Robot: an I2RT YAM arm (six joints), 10 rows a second.
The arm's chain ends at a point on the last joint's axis. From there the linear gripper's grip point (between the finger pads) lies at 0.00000 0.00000 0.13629 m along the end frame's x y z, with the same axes.
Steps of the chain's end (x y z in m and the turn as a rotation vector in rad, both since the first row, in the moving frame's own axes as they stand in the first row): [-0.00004 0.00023 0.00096 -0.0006 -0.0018 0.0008]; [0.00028 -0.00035 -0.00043 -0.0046 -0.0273 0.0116]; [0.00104 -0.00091 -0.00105 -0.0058 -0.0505 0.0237]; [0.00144 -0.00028 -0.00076 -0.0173 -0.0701 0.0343]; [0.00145 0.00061 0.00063 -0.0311 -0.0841 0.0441]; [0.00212 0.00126 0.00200 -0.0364 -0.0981 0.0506]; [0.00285 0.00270 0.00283 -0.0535 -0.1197 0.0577]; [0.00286 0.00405 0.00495 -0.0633 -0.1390 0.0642]
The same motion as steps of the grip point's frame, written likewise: [-0.00029 0.00031 0.00096 -0.0006 -0.0018 0.0008]; [-0.00344 0.00026 -0.00048 -0.0046 -0.0273 0.0116]; [-0.00585 -0.00020 -0.00123 -0.0058 -0.0505 0.0237]; [-0.00814 0.00191 -0.00112 -0.0173 -0.0701 0.0343]; [-0.01009 0.00459 0.00008 -0.0311 -0.0841 0.0441]; [-0.01135 0.00587 0.00125 -0.0364 -0.0981 0.0506]; [-0.01362 0.00950 0.00166 -0.0535 -0.1197 0.0577]; [-0.01627 0.01203 0.00336 -0.0633 -0.1390 0.0642]
